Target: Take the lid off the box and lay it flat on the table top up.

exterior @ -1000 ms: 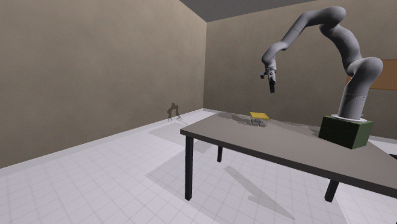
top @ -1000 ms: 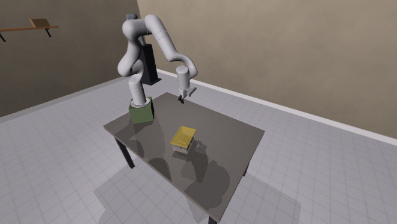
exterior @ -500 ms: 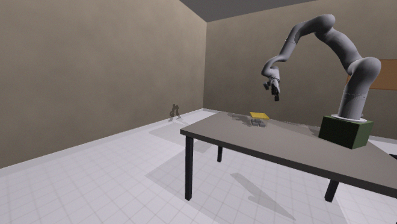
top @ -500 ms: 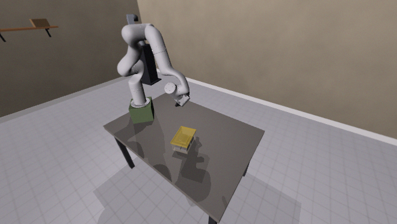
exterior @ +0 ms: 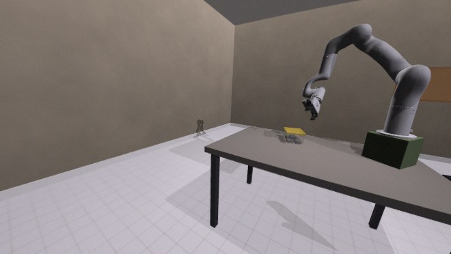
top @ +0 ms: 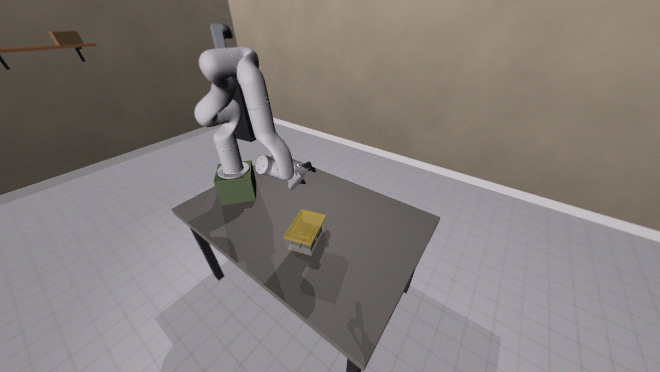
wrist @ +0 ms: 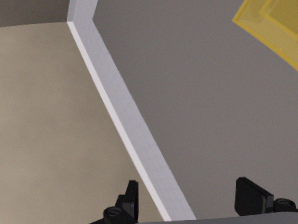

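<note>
My hand is 180 mm to the left of the yellow lid, 180 mm above it and 80 mm short of it. The rest, counted from my hand: grey box: 220 mm below, 180 mm to the right, 80 mm ahead.
</note>
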